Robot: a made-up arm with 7 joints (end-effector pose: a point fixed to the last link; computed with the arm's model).
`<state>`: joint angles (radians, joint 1 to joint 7).
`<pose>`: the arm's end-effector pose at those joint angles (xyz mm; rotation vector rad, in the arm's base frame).
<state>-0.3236 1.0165 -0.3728 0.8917 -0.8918 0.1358 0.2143</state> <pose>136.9 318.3 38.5 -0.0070 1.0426 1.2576</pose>
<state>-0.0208 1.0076 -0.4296 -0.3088 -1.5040 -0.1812 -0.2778</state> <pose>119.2 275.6 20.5 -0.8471 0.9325 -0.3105</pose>
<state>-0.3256 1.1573 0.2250 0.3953 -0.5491 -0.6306 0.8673</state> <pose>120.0 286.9 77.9 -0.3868 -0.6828 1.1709</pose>
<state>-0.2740 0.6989 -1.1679 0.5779 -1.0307 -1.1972 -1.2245</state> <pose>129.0 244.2 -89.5 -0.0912 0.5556 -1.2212</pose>
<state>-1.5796 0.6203 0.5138 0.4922 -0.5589 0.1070 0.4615</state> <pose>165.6 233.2 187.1 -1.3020 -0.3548 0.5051</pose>
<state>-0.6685 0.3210 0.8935 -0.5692 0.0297 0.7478 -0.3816</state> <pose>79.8 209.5 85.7 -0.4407 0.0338 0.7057</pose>
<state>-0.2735 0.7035 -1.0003 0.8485 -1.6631 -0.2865 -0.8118</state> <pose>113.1 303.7 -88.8 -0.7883 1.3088 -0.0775</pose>
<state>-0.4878 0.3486 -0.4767 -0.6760 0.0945 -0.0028 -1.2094</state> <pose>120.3 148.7 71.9 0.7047 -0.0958 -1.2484</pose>
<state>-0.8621 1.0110 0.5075 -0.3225 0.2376 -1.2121 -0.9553</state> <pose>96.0 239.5 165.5 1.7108 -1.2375 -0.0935</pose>
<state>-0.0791 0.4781 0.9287 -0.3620 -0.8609 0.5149 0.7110</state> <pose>30.7 253.1 57.9 -0.9609 0.1816 1.4016</pose>
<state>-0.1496 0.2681 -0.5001 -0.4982 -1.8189 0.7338 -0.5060</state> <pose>153.7 171.5 -63.5 -1.2810 1.3353 -1.7118</pose>
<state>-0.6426 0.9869 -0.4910 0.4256 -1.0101 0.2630 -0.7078</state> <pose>202.0 288.5 78.1 -0.1765 1.0908 -0.2856</pose>
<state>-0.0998 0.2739 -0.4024 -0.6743 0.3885 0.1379 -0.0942</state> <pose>56.9 151.9 16.3 0.1257 0.0432 -0.0597</pose>
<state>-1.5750 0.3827 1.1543 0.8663 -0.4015 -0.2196 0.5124</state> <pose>217.6 210.5 117.6 -1.9543 -0.0938 0.8268</pose>
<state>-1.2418 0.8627 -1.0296 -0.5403 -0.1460 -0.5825 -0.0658</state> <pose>137.2 161.4 129.9 0.3388 -0.7353 -1.2004</pose>
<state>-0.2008 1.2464 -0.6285 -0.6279 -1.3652 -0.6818 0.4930</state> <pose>98.8 232.0 74.6 -0.9146 0.5737 0.0827</pose>
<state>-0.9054 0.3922 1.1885 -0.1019 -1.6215 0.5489 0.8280</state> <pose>98.6 284.5 27.3 -2.0674 0.1623 0.1950</pose>
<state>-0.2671 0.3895 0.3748 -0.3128 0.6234 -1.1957 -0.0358</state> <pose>108.2 227.4 -7.6 0.6053 -1.0311 -0.0521</pose>
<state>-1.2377 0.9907 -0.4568 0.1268 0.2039 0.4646 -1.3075</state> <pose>193.5 170.7 192.1 1.1025 0.7604 -0.2052</pose>
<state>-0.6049 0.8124 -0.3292 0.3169 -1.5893 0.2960 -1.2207</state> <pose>219.5 291.2 22.7 -0.8486 0.7372 -1.1903</pose>
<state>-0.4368 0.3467 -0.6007 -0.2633 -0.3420 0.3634 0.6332</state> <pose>119.5 142.4 27.0 -0.2094 0.5390 0.2914</pose>
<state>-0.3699 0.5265 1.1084 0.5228 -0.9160 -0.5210 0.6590</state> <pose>76.3 283.8 -18.3 -1.5925 -0.6817 1.7213</pose>
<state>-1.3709 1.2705 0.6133 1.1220 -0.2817 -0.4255 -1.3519</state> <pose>95.6 365.4 206.4 0.1913 -0.2842 0.0593</pose>
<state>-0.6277 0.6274 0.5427 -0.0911 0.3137 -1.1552 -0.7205</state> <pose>134.5 254.5 76.0 1.0435 -0.9157 -0.0537</pose>
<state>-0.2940 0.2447 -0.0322 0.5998 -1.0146 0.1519 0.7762</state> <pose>132.0 218.5 -67.0 -0.8710 1.2733 1.3610</pose>
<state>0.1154 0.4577 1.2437 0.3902 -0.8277 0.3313 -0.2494</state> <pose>-41.9 315.7 -6.6 -1.1270 0.3594 1.2227</pose>
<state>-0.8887 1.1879 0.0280 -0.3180 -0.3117 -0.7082 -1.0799</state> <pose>109.1 224.8 197.0 1.2666 -0.7130 -0.7073</pose>
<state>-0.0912 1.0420 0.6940 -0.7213 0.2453 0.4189 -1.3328</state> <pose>80.5 199.3 140.9 1.1307 0.5737 0.1035</pose>
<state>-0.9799 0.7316 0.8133 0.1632 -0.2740 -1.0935 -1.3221</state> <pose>127.0 293.3 126.3 0.8790 -1.0485 0.0765</pose>
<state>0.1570 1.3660 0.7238 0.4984 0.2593 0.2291 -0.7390</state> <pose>121.9 314.4 141.5 0.8751 1.0586 1.0008</pose>
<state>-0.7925 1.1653 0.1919 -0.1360 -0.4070 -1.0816 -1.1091</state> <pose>118.7 257.9 186.0 1.2214 -0.9644 -0.6213</pose>
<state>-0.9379 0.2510 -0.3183 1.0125 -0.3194 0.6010 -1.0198</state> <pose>278.8 170.2 -13.6 -0.1536 1.6175 -0.5919</pose>
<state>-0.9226 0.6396 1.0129 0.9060 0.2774 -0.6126 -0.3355</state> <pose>163.6 290.9 38.3 -0.2101 -0.1879 0.8052</pose>
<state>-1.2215 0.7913 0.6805 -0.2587 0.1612 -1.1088 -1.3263</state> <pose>94.9 233.9 173.6 1.5552 -1.2347 0.2865</pose>
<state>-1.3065 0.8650 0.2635 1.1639 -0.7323 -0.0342 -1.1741</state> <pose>203.9 336.6 130.2 -0.4780 0.1221 -0.3777</pose>
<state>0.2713 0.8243 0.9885 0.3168 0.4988 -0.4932 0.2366</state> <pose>24.2 303.6 22.5 0.9422 -0.0461 1.2377</pose>
